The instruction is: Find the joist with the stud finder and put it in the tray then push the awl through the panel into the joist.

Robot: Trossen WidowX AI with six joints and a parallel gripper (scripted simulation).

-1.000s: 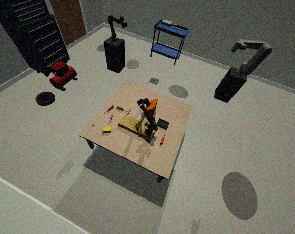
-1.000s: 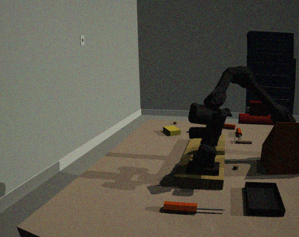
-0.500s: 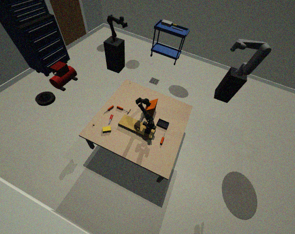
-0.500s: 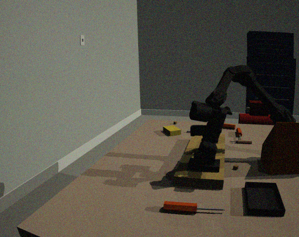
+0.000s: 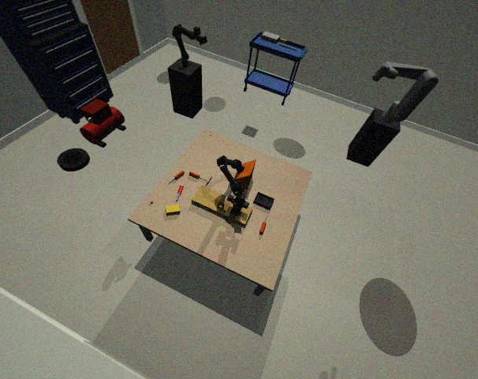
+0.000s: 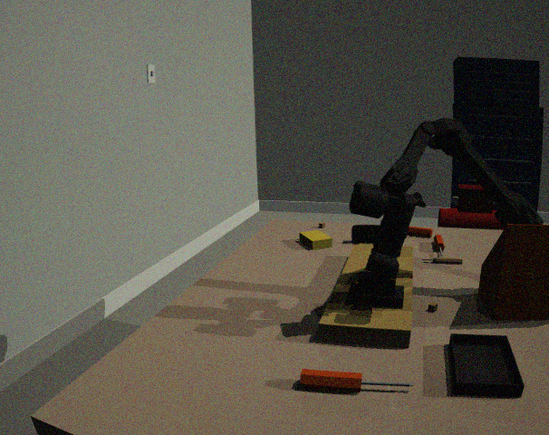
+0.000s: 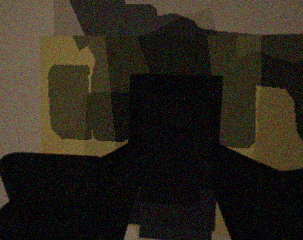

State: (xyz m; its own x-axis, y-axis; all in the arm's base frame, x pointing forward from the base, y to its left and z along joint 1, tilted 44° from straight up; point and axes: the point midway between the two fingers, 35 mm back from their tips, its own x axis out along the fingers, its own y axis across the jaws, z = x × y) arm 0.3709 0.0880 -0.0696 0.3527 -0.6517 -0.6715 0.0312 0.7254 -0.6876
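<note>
The black tray is 22 cm behind my gripper tip, 19 cm to the left of it and 5 cm below it. From my gripper tip the other things lie so: awl 36 cm to the right, 18 cm behind, 6 cm below; then yellow block 50 cm to the right, 22 cm ahead, 5 cm below; then stud finder 2 cm above, 1 cm ahead.
</note>
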